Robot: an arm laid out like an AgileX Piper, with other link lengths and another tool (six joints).
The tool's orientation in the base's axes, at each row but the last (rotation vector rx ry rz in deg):
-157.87, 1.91, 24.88
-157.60, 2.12, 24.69
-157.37, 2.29, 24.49
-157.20, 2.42, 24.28
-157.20, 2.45, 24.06
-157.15, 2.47, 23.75
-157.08, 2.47, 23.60
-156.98, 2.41, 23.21
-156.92, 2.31, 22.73
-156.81, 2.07, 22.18
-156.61, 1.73, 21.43
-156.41, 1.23, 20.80
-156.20, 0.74, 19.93
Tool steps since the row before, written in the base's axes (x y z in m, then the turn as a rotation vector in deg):
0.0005, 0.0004, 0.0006, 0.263, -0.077, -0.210
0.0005, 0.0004, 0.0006, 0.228, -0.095, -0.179
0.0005, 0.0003, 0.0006, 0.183, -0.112, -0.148
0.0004, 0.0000, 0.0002, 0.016, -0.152, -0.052
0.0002, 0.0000, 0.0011, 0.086, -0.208, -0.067
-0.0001, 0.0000, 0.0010, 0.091, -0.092, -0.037
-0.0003, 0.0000, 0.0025, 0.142, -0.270, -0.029
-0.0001, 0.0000, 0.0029, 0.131, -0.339, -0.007
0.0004, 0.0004, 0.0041, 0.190, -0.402, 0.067
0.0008, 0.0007, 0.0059, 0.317, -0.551, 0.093
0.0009, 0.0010, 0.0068, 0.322, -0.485, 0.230
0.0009, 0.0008, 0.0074, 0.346, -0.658, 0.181
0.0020, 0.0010, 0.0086, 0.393, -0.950, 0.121
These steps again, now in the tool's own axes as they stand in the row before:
0.0003, -0.0006, -0.0005, 0.312, 0.123, 0.083
0.0003, -0.0006, -0.0005, 0.268, 0.132, 0.060
0.0003, -0.0005, -0.0006, 0.216, 0.141, 0.039
0.0003, -0.0001, -0.0003, 0.027, 0.159, -0.013
-0.0001, -0.0004, -0.0010, 0.097, 0.210, -0.039
-0.0004, -0.0003, -0.0009, 0.096, 0.091, -0.026
-0.0010, -0.0009, -0.0021, 0.138, 0.250, -0.111
-0.0009, -0.0010, -0.0026, 0.119, 0.307, -0.153
-0.0008, -0.0019, -0.0036, 0.154, 0.335, -0.258
-0.0008, -0.0028, -0.0052, 0.265, 0.454, -0.369
-0.0009, -0.0035, -0.0059, 0.236, 0.342, -0.468
-0.0010, -0.0036, -0.0065, 0.265, 0.519, -0.495
-0.0001, -0.0043, -0.0078, 0.314, 0.809, -0.564

